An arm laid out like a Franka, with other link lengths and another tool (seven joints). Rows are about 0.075 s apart.
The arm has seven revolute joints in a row. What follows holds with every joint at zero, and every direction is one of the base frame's.
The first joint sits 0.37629 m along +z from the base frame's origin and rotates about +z.
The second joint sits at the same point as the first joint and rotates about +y.
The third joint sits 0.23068 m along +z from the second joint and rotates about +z.
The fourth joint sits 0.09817 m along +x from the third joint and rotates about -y.
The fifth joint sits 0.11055 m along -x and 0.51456 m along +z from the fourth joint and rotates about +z.
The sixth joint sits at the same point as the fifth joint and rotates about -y.
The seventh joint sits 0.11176 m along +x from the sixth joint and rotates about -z.
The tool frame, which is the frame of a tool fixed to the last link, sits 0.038 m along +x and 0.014 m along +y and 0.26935 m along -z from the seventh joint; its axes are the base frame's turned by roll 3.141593, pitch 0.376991 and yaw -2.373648 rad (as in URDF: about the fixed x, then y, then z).
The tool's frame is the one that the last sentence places.
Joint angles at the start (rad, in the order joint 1, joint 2, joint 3, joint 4, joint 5, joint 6, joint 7): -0.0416 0.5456 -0.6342 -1.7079 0.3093 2.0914 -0.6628
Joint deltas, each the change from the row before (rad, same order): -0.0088 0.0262 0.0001 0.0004 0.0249 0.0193 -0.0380; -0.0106 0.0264 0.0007 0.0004 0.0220 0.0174 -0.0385; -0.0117 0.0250 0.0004 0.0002 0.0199 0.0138 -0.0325; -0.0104 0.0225 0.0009 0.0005 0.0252 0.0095 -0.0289; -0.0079 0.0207 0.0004 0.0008 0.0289 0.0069 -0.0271; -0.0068 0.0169 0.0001 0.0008 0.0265 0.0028 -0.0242; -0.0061 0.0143 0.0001 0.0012 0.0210 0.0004 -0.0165; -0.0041 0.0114 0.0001 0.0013 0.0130 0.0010 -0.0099; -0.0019 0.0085 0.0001 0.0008 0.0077 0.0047 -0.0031
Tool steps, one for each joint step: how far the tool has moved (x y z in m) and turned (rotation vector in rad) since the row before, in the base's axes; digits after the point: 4 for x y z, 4 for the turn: -0.0053 -0.0049 -0.0145 0.0042 -0.0028 0.0169; -0.0073 -0.0056 -0.0151 0.0038 0.0006 0.0172; -0.0090 -0.0062 -0.0146 0.0044 0.0031 0.0105; -0.0076 -0.0039 -0.0132 0.0098 -0.0002 0.0051; -0.0061 -0.0021 -0.0119 0.0125 -0.0031 0.0028; -0.0055 -0.0012 -0.0097 0.0133 -0.0030 0.0018; -0.0051 -0.0011 -0.0082 0.0114 -0.0010 -0.0020; -0.0039 -0.0010 -0.0063 0.0063 0.0010 -0.0017; -0.0020 -0.0012 -0.0045 0.0004 0.0000 -0.0031
